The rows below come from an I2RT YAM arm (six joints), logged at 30 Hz.
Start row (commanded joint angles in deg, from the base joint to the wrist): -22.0 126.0 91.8 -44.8 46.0 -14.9
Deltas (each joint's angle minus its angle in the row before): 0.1 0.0 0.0 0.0 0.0 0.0; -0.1 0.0 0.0 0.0 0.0 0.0; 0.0 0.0 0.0 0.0 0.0 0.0; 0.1 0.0 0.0 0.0 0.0 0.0; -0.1 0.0 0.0 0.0 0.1 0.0; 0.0 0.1 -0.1 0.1 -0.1 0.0; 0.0 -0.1 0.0 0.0 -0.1 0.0; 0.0 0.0 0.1 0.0 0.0 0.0; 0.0 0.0 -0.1 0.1 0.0 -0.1; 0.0 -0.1 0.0 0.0 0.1 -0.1; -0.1 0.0 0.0 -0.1 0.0 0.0; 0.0 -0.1 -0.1 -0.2 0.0 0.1; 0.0 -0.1 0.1 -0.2 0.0 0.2; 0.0 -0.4 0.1 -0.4 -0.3 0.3; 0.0 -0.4 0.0 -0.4 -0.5 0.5; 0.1 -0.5 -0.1 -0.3 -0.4 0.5; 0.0 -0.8 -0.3 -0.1 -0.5 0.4; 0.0 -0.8 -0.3 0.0 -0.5 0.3; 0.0 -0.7 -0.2 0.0 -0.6 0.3; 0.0 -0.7 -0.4 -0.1 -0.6 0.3; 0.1 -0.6 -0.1 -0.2 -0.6 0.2; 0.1 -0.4 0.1 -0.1 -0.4 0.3
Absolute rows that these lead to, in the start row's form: -21.9 126.0 91.8 -44.8 46.0 -14.9; -22.0 126.0 91.8 -44.8 46.0 -14.9; -22.0 126.0 91.8 -44.8 46.0 -14.9; -21.9 126.0 91.8 -44.8 46.0 -14.9; -22.0 126.0 91.8 -44.8 46.1 -14.9; -22.0 126.1 91.7 -44.7 46.0 -14.9; -22.0 126.0 91.7 -44.7 45.9 -14.9; -22.0 126.0 91.8 -44.7 45.9 -14.9; -22.0 126.0 91.7 -44.6 45.9 -15.0; -22.0 125.9 91.7 -44.6 46.0 -15.1; -22.1 125.9 91.7 -44.7 46.0 -15.1; -22.1 125.8 91.6 -44.9 46.0 -15.0; -22.1 125.7 91.7 -45.1 46.0 -14.8; -22.1 125.3 91.8 -45.5 45.7 -14.5; -22.1 124.9 91.8 -45.9 45.2 -14.0; -22.0 124.4 91.7 -46.2 44.8 -13.5; -22.0 123.6 91.4 -46.3 44.3 -13.1; -22.0 122.8 91.1 -46.3 43.8 -12.8; -22.0 122.1 90.9 -46.3 43.2 -12.5; -22.0 121.4 90.5 -46.4 42.6 -12.2; -21.9 120.8 90.4 -46.6 42.0 -12.0; -21.8 120.4 90.5 -46.7 41.6 -11.7
